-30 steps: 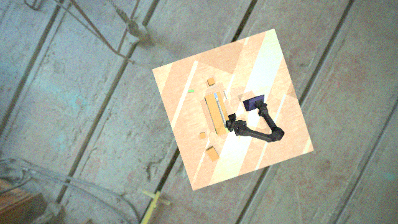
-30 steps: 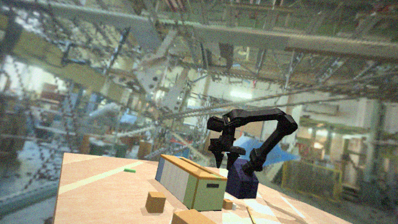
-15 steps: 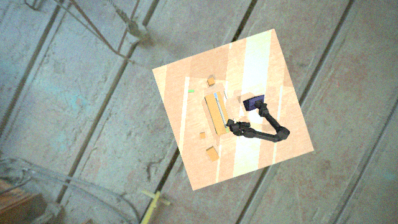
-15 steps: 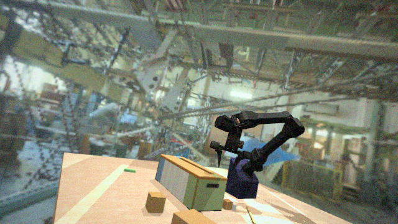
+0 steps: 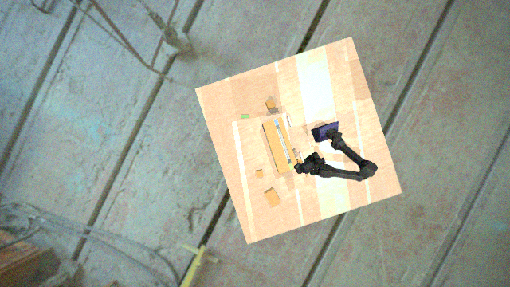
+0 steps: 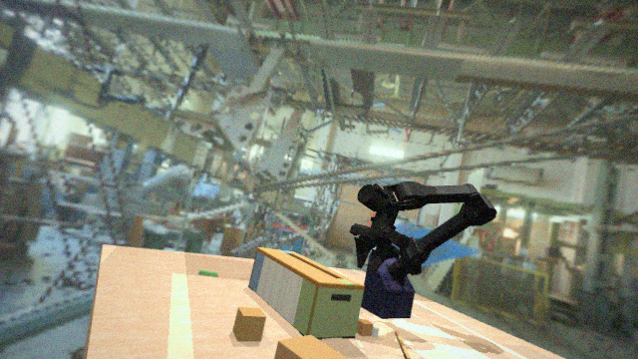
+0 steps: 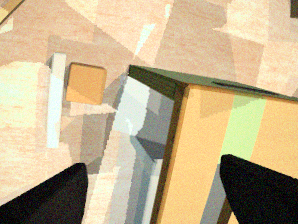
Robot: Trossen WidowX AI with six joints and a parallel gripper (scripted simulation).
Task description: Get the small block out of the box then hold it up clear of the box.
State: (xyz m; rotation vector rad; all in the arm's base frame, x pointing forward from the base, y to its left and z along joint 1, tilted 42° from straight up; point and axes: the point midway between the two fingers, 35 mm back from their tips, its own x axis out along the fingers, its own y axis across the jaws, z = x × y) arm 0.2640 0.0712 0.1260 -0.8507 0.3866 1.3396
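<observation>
Right now my gripper tip is 14 cm above the orange-brown block, 2 cm past it and 1 cm to the right of it. The rest, counted from my gripper tip: thin stick (15 cm below, 9 cm behind, 8 cm to the left); then box (16 cm to the right, 10 cm below, 6 cm ahead).
</observation>
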